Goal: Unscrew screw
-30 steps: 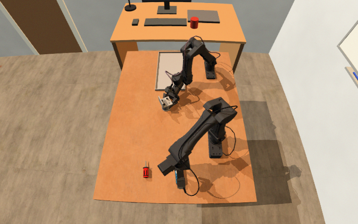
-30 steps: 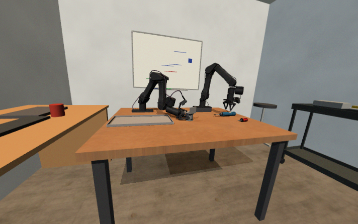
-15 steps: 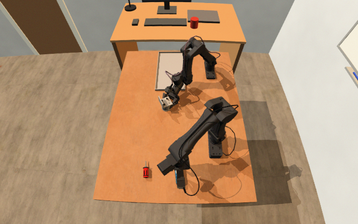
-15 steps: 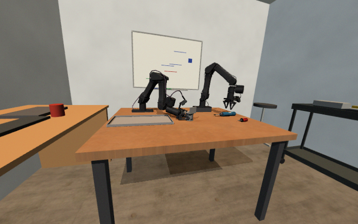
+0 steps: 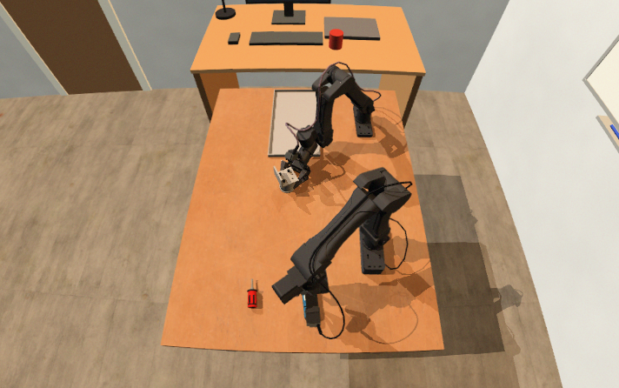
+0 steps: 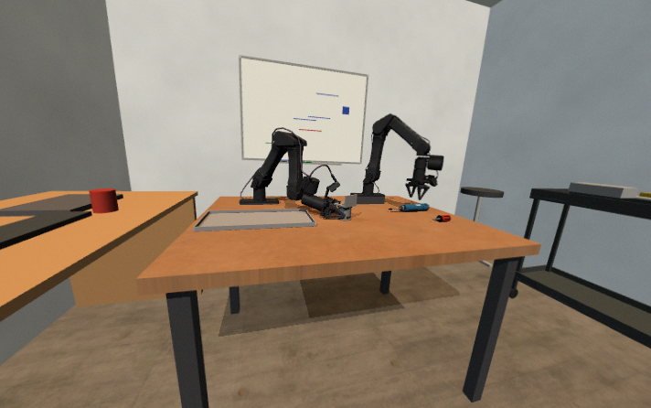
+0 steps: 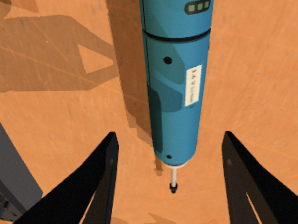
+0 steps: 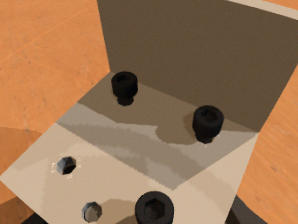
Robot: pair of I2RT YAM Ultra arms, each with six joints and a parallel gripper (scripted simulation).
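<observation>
Right now my right hand is 50 mm below the l-shaped bracket. Also, from my right hand: small red screwdriver (430 mm to the left, 80 mm ahead, 10 mm below); then grey bit (290 mm to the left, 80 mm behind); then grey tray (360 mm to the right, 20 mm below).
</observation>
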